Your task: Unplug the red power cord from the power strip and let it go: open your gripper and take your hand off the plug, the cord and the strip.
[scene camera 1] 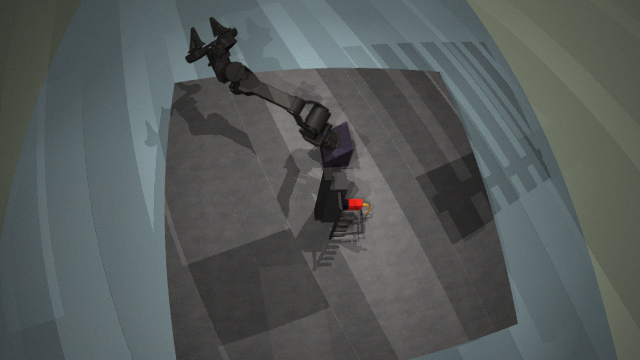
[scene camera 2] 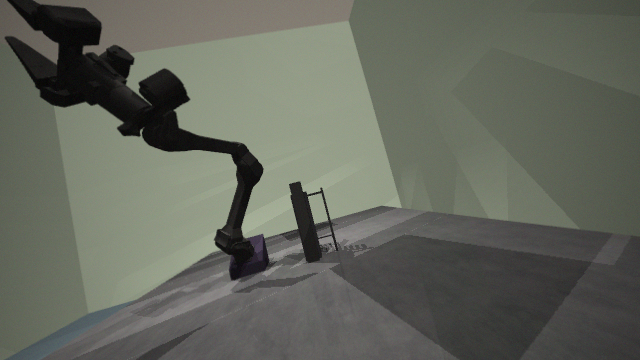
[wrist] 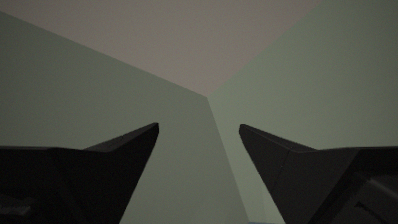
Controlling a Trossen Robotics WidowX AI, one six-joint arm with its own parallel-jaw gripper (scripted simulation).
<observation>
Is the gripper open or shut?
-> Open.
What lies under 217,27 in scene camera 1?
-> The gripper.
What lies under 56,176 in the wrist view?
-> The gripper.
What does the gripper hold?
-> Nothing.
</observation>
